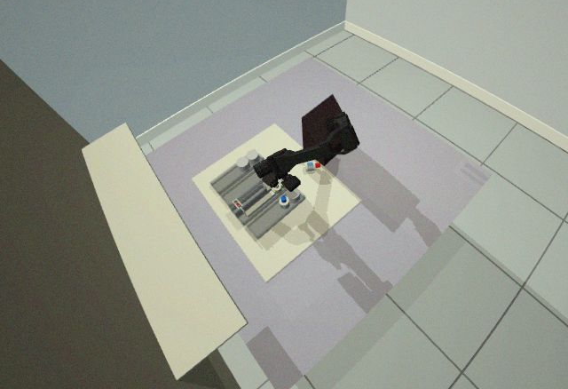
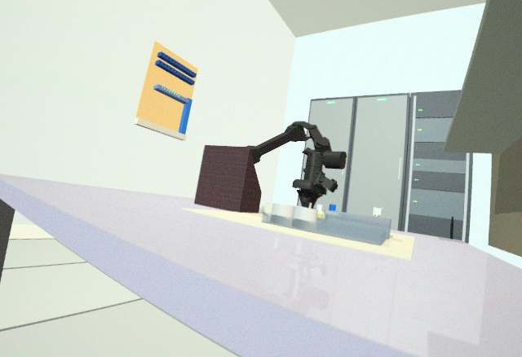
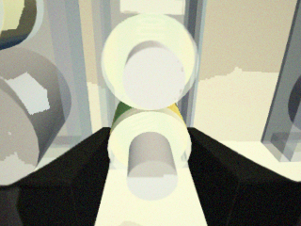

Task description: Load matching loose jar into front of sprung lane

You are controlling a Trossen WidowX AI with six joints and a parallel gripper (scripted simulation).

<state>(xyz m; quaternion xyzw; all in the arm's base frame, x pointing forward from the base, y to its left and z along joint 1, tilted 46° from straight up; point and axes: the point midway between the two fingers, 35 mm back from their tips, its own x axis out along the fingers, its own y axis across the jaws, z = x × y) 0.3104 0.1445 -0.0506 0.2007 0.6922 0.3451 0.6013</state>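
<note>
The sprung lane lies 14 cm ahead of my gripper tip and 2 cm below it.
</note>
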